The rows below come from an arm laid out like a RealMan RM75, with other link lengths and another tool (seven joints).
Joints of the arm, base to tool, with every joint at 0 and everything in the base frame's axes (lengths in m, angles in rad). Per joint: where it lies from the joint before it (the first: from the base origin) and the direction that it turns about. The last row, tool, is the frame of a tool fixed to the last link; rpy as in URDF.
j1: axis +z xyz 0 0 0.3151
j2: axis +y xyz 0 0 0
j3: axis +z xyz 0 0 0.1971
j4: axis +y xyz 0 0 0
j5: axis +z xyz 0 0 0.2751
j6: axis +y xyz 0 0 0
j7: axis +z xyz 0 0 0.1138
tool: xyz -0.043 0.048 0.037 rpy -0.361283 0 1.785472
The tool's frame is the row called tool.
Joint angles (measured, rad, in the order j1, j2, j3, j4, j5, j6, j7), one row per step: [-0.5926 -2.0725 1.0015 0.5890 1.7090 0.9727 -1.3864]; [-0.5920 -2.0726 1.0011 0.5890 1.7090 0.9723 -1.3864]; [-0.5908 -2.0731 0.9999 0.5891 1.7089 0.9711 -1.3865]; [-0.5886 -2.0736 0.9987 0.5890 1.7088 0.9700 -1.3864]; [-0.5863 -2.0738 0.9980 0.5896 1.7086 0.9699 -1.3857]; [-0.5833 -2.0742 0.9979 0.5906 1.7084 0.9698 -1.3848]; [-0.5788 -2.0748 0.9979 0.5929 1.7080 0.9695 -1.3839]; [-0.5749 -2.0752 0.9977 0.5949 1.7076 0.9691 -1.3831]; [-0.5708 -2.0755 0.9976 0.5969 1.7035 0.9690 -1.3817]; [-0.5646 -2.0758 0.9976 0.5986 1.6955 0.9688 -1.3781]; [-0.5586 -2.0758 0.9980 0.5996 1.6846 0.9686 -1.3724]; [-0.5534 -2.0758 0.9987 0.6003 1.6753 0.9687 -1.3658]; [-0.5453 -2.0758 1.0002 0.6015 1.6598 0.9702 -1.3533]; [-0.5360 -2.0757 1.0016 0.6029 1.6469 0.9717 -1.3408]
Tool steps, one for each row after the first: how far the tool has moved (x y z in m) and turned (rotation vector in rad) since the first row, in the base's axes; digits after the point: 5 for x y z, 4 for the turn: [-0.00026 -0.00008 0.00003 0.0005 -0.0001 0.0010]; [-0.00073 -0.00019 0.00006 0.0020 -0.0007 0.0035]; [-0.00163 -0.00059 0.00004 0.0034 -0.0012 0.0069]; [-0.00242 -0.00099 0.00020 0.0045 -0.0013 0.0086]; [-0.00335 -0.00156 0.00026 0.0053 -0.0010 0.0103]; [-0.00457 -0.00225 0.00051 0.0070 -0.0006 0.0127]; [-0.00567 -0.00279 0.00081 0.0088 -0.0002 0.0149]; [-0.00641 -0.00313 0.00128 0.0123 -0.0027 0.0171]; [-0.00763 -0.00374 0.00182 0.0178 -0.0071 0.0206]; [-0.00871 -0.00417 0.00241 0.0245 -0.0124 0.0230]; [-0.00976 -0.00464 0.00281 0.0301 -0.0157 0.0237]; [-0.01123 -0.00542 0.00341 0.0387 -0.0207 0.0222]; [-0.01349 -0.00666 0.00402 0.0465 -0.0232 0.0214]
